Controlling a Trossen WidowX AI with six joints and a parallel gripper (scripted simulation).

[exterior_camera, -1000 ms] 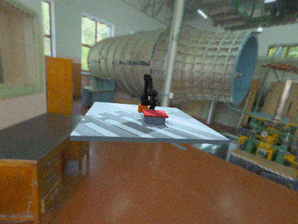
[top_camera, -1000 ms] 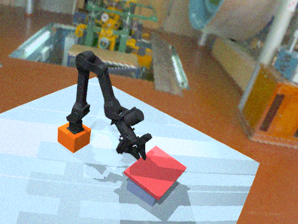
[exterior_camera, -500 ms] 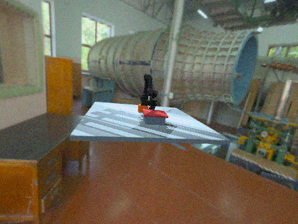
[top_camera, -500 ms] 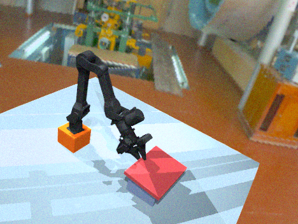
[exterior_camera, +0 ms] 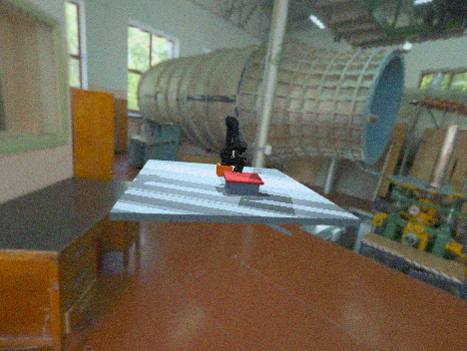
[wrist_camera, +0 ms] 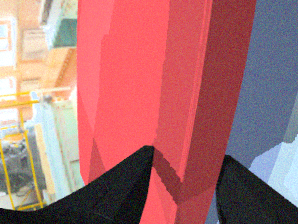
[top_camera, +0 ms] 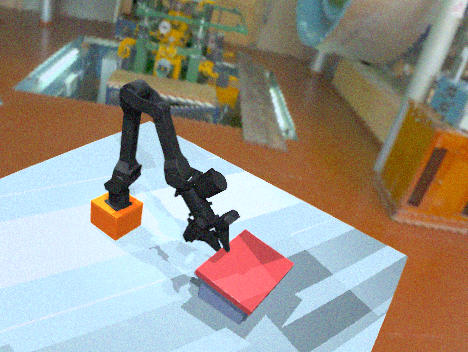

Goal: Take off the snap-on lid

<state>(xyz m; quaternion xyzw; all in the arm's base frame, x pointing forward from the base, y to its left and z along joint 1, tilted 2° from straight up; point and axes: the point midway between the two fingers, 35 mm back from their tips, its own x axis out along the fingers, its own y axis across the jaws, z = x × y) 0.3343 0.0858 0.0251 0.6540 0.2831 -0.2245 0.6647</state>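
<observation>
The red lid is 8 cm ahead of my gripper tip and 1 cm to the left of it. Round my gripper tip: storage box: 7 cm ahead, 1 cm to the left, 6 cm below.
</observation>
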